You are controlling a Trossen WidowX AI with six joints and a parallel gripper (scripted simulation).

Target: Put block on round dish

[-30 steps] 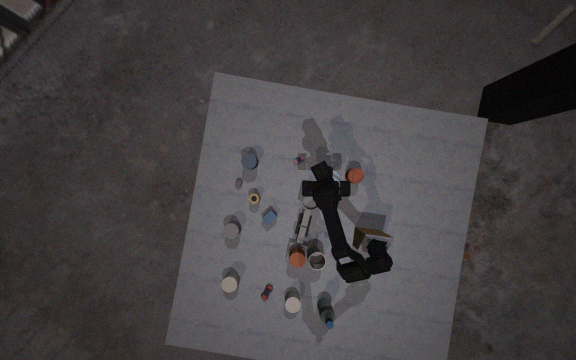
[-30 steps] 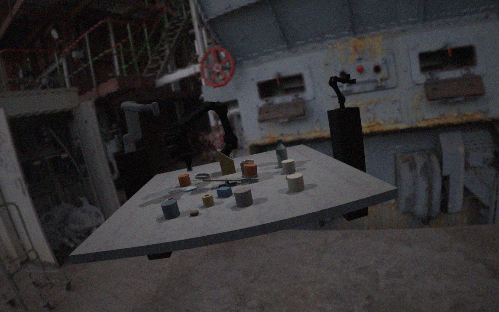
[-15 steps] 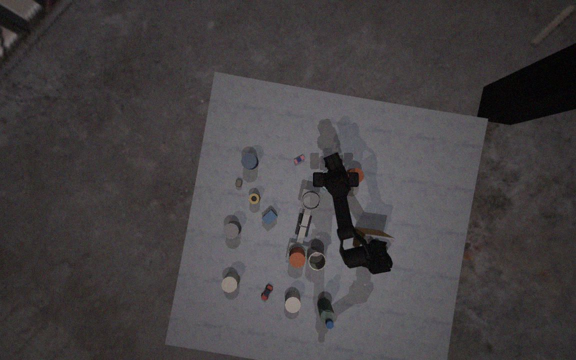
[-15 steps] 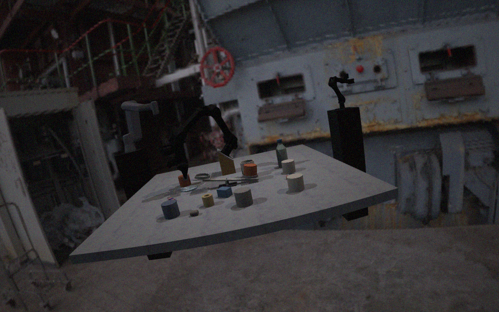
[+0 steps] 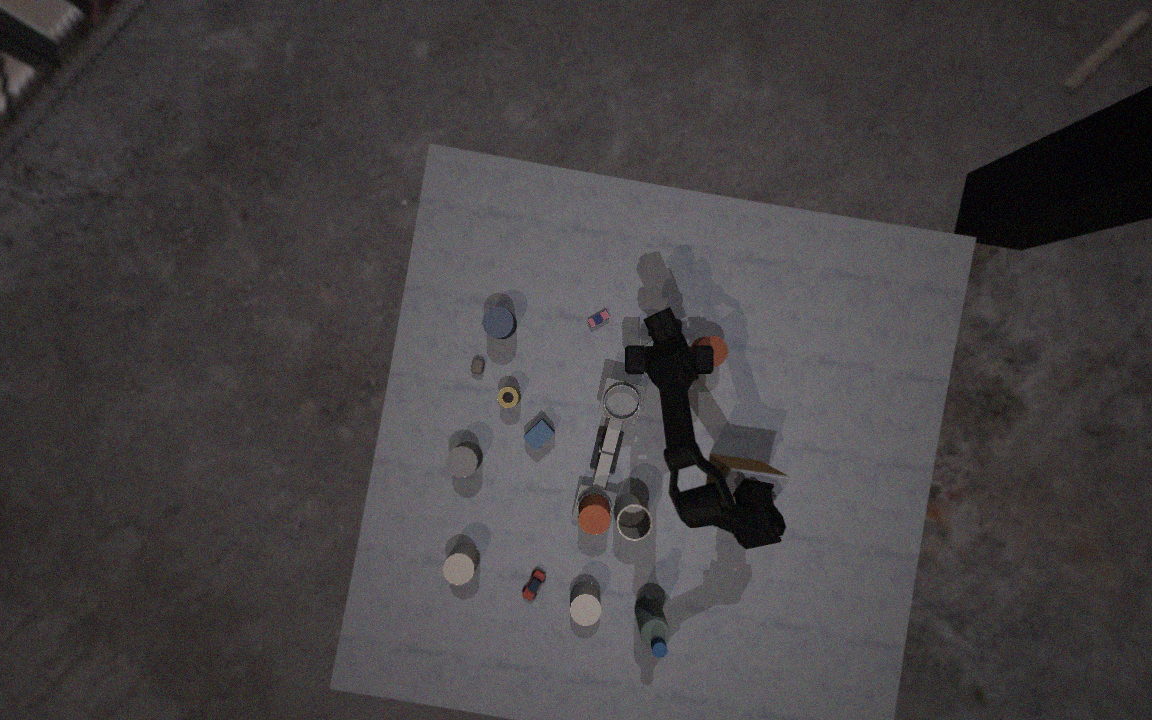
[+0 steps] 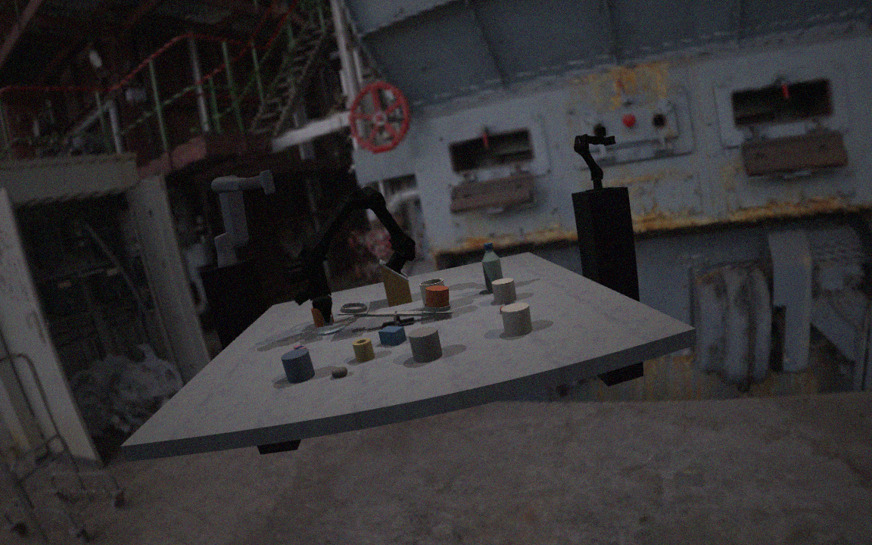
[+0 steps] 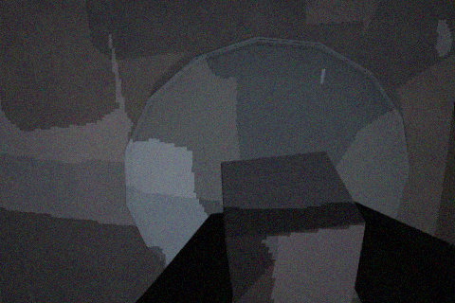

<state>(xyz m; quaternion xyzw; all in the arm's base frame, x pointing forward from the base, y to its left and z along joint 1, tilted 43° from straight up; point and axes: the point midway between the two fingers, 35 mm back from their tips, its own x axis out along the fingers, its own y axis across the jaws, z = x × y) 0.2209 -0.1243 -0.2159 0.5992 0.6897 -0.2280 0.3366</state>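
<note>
The grey block lies 1 cm above my gripper tip. The rest, counted from my gripper tip: beam: 24 cm to the left, 9 cm ahead, 1 cm above; balance: 24 cm to the left, 9 cm ahead, 1 cm below; dish: 3 cm below.
</note>
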